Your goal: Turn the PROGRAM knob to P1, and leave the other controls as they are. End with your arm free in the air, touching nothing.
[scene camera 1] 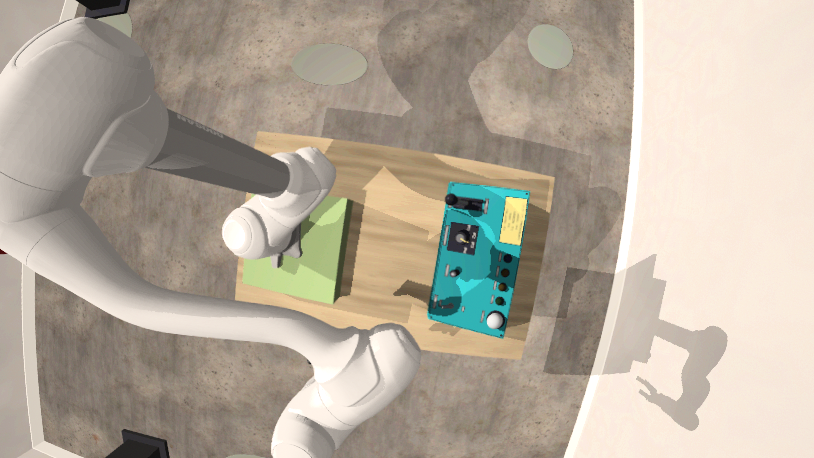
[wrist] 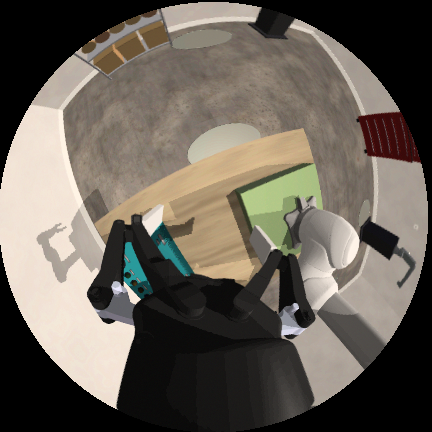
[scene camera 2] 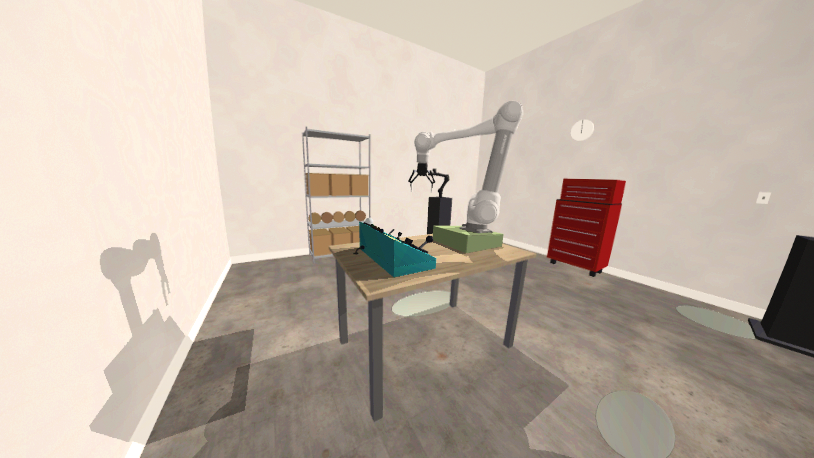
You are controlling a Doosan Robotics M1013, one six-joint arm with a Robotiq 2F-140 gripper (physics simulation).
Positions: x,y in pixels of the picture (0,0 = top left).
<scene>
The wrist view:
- gripper: 208,223
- teal control panel: 133,275
</scene>
